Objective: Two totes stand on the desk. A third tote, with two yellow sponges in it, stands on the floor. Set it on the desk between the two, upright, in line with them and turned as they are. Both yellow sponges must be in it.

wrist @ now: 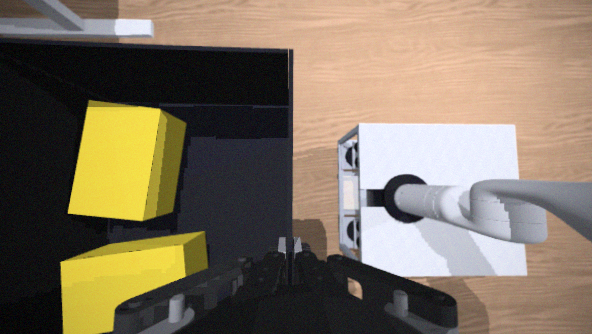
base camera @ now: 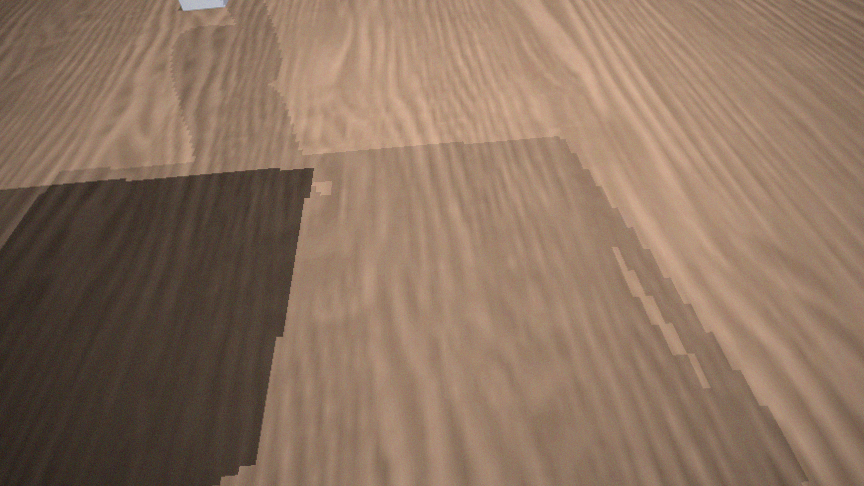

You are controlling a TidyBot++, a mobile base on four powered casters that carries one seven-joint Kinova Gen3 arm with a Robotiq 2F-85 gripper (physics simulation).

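Observation:
A black tote point(wrist: 291, 110) fills the left part of the wrist view, open side up, seen from above. One yellow sponge point(wrist: 114, 162) lies inside it near the middle of that part. The second yellow sponge point(wrist: 122, 287) lies inside at the lower left, partly hidden by the gripper. My gripper point(wrist: 289, 249) is shut on the tote's thin side wall, at its top edge. The tote hangs above the floor. The tote and gripper do not show in the base view. The two totes on the desk do not show in either view.
The white mobile base point(wrist: 450, 155) with the grey arm point(wrist: 510, 210) stands right of the tote in the wrist view. A light grey bar point(wrist: 133, 28) runs beyond the tote's far edge. In the base view, a pale block point(base camera: 203, 3) shows at the top and a dark shadow point(base camera: 151, 314) lies on the floor.

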